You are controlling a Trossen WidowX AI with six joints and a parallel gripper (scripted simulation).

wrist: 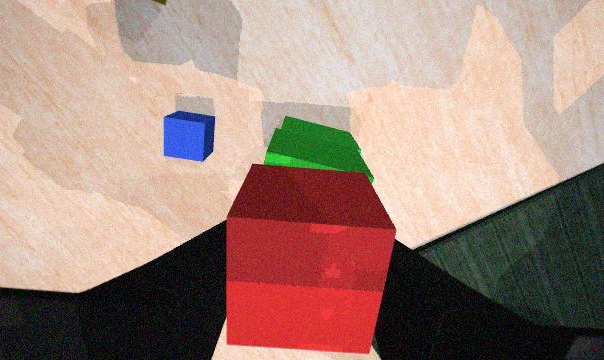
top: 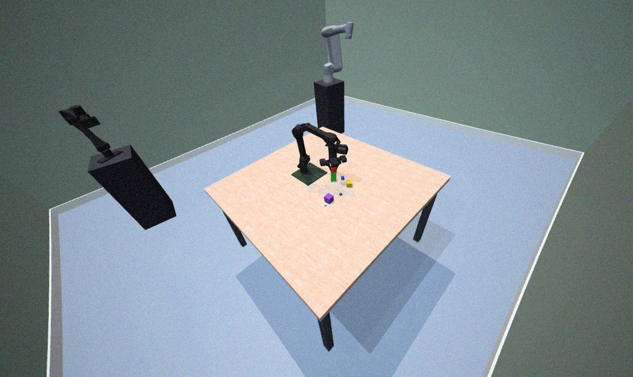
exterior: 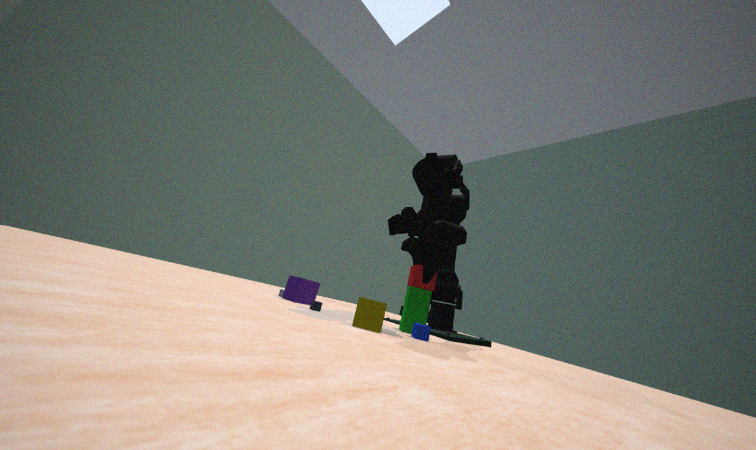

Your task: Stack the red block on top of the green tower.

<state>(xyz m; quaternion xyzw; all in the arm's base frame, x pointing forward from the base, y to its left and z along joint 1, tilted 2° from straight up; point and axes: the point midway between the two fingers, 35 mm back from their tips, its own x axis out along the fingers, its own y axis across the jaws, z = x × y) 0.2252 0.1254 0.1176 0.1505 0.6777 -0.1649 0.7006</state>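
Now: gripper tip 1 cm below the red block. From my gripper tip the other things lie so: dark cube (16 cm ahead, 8 cm below, 7 cm to the right); then blue cube (8 cm below, 5 cm to the left, 4 cm ahead); then yellow cube (13 cm ahead, 7 cm below, 4 cm to the left).
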